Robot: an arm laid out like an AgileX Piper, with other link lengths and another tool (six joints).
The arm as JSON. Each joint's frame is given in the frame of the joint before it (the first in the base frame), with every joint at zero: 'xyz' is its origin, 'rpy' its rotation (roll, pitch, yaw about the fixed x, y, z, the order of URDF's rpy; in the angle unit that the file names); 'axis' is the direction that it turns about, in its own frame. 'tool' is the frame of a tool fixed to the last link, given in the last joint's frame.
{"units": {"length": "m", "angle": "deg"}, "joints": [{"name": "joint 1", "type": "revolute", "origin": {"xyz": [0.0, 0.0, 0.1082], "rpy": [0.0, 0.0, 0.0]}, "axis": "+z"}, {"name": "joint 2", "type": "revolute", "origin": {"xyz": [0.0, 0.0, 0.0], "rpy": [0.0, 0.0, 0.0]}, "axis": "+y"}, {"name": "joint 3", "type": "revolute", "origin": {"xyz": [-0.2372, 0.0, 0.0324], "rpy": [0.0, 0.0, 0.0]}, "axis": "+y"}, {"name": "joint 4", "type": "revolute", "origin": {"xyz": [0.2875, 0.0, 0.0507], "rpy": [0.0, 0.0, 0.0]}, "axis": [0.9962, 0.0, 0.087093]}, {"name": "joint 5", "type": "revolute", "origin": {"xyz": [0.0, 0.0, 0.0], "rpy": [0.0, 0.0, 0.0]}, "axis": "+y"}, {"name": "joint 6", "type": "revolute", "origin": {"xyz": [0.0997, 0.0, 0.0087], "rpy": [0.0, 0.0, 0.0]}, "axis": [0.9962, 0.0, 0.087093]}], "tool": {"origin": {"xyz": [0.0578, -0.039, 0.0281], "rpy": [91.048, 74.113, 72.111]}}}
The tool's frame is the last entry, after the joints.
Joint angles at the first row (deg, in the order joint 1, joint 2, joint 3, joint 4, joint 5, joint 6):
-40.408 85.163 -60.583 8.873 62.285 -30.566
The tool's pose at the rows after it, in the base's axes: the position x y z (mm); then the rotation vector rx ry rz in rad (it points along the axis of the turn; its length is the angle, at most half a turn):
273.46 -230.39 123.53 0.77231 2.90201 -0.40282
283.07 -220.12 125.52 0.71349 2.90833 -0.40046
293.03 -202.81 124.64 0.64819 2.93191 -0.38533
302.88 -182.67 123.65 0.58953 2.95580 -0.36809
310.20 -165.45 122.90 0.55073 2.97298 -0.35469
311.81 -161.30 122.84 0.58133 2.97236 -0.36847
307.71 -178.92 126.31 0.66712 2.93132 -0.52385
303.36 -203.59 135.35 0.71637 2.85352 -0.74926
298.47 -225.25 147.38 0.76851 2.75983 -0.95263
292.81 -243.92 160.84 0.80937 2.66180 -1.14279
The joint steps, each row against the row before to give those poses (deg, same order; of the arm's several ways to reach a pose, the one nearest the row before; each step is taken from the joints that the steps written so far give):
0.581 0.000 -0.857 0.323 0.665 0.125
2.237 0.000 -0.355 0.000 0.141 -0.001
3.232 0.000 0.002 0.001 0.707 0.783
3.723 0.000 -0.001 -0.001 0.747 1.564
3.182 -0.001 0.001 0.000 0.499 1.773
1.337 0.000 -0.001 -0.856 -0.275 2.806
0.146 0.001 0.000 -6.515 -2.363 5.770
0.001 0.000 0.000 -9.821 -3.050 6.017
-0.001 -0.001 0.001 -9.767 -2.150 6.714
0.001 0.121 0.000 -9.767 -0.983 6.688

